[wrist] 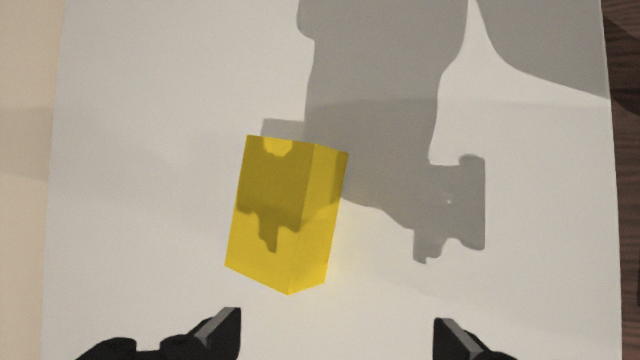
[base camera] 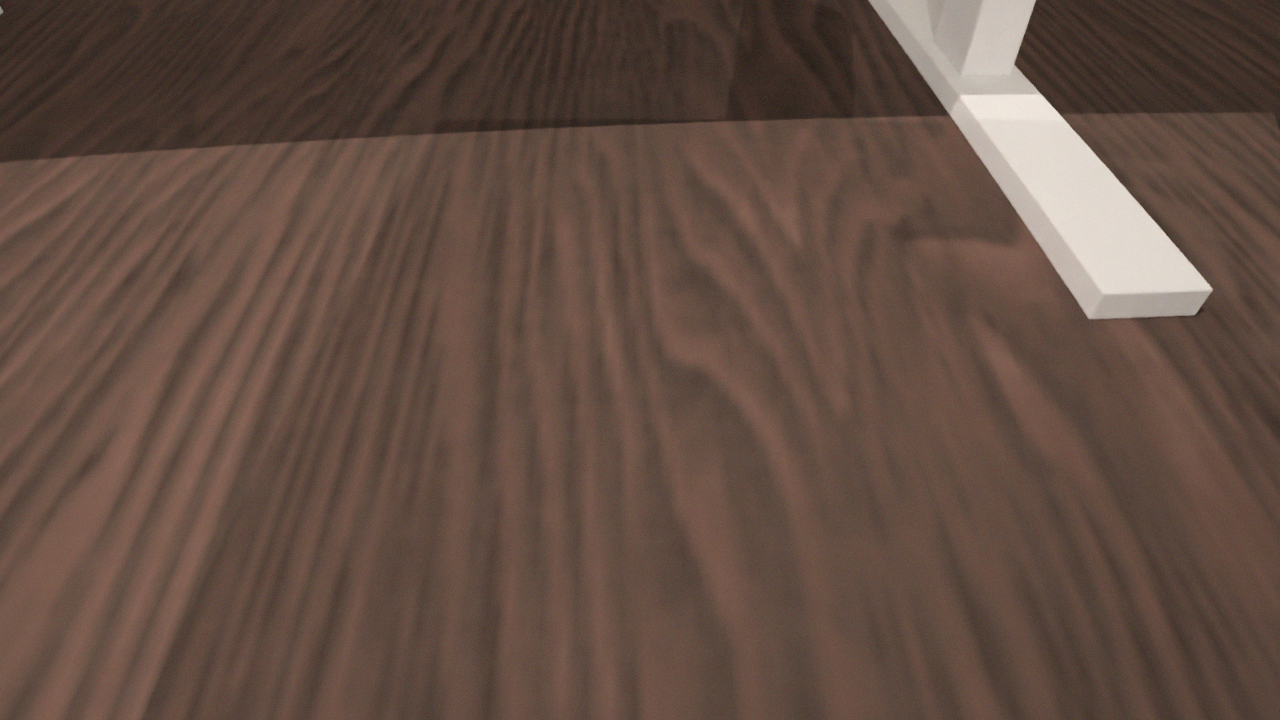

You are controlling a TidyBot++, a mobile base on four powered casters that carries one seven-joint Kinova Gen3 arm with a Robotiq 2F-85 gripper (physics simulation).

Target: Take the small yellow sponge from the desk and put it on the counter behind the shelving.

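Frame: origin at the arm's base, x back, y right, z up, level; centimetres.
Seen in the pictures: gripper, fingertip midpoint: (wrist: pixel 335 335).
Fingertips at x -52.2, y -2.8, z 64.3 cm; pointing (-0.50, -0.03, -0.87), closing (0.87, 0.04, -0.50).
Observation:
Pixels of each thing's top centre, then the offset from my fingertips to it. "spot": a spot on its surface instead. Level surfaces: height alone.
- small yellow sponge, top centre: (wrist: pixel 265 210) dx -8.6, dy +4.7, dz -4.4 cm
- white desk top, surface height: dz -8.9 cm
- upright leg, surface spot: (base camera: pixel 995 35) spot: dx -25.2, dy +31.6, dz -97.5 cm
- dark wooden floor, surface height: dz -103.9 cm
The small yellow sponge (wrist: pixel 285 215) lies on the white desk top (wrist: pixel 150 100) in the wrist view, left of the middle, its long side running roughly up and down the picture with a slight tilt. My gripper (wrist: pixel 335 335) is open and empty at the bottom of the wrist view. Its fingertips are apart from the sponge, which shows above them in the picture and nearer the left finger. Shadows of the arm and gripper fall across part of the sponge and the desk. The counter and the shelving cannot be made out in either view.
In the base view a white desk foot (base camera: pixel 1074 197) with an upright leg (base camera: pixel 995 35) stands on the dark wooden floor (base camera: pixel 537 402) at the upper right. In the wrist view the desk's right edge borders the floor, and a beige surface (wrist: pixel 25 225) runs along its left edge.

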